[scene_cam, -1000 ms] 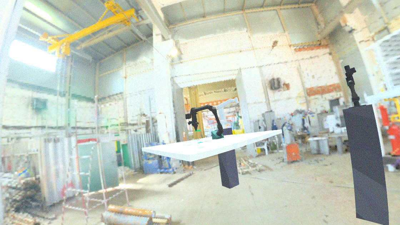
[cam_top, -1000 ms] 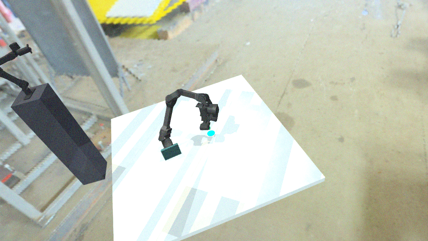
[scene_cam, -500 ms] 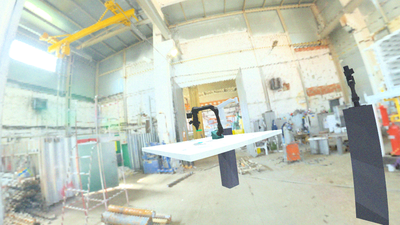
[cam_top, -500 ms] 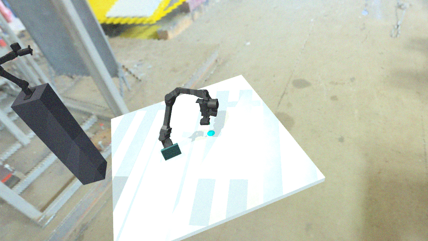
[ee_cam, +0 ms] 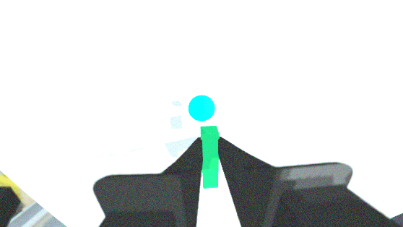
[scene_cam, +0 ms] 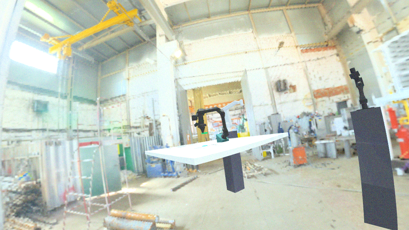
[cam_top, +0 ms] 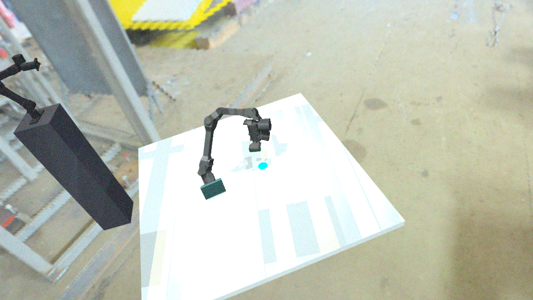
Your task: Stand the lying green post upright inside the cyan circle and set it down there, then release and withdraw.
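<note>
The cyan circle is 14 cm below my gripper tip. Round my gripper tip: green post 2 cm behind, 1 cm to the left.
</note>
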